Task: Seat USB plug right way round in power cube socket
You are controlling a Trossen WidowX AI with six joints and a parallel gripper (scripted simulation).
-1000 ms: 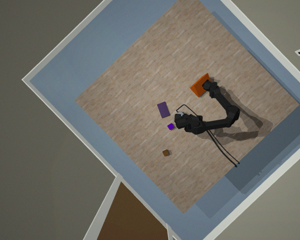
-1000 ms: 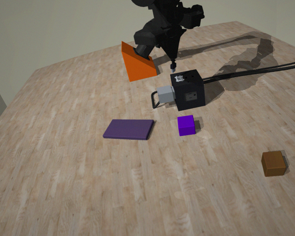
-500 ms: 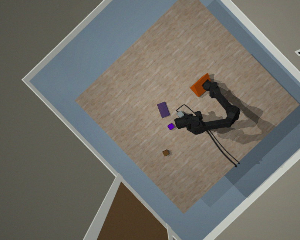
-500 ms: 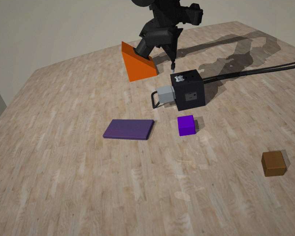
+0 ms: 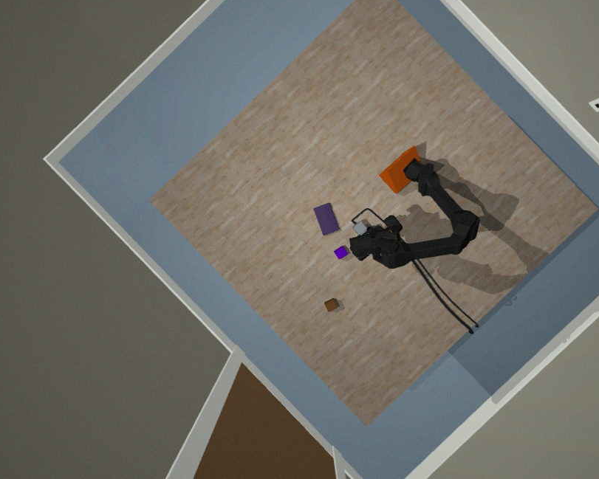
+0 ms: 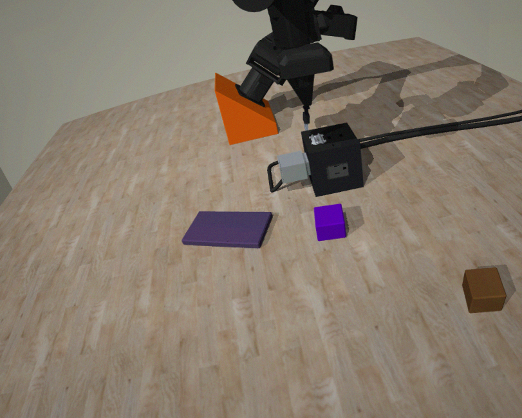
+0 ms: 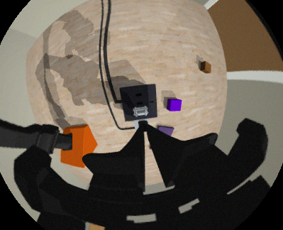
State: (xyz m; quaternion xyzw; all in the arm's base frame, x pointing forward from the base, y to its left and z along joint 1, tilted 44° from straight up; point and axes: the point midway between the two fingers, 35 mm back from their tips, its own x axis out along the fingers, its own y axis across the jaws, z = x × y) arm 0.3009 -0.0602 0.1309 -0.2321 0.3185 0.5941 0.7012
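Right now my gripper tip is 20 mm above the silver USB plug. From my gripper tip the other things lie so: purple cube: 120 mm ahead, 20 mm to the right, 120 mm below; white-rimmed USB socket: 10 mm to the left, 60 mm below; flat purple slab: 50 mm ahead, 160 mm to the right, 130 mm below.
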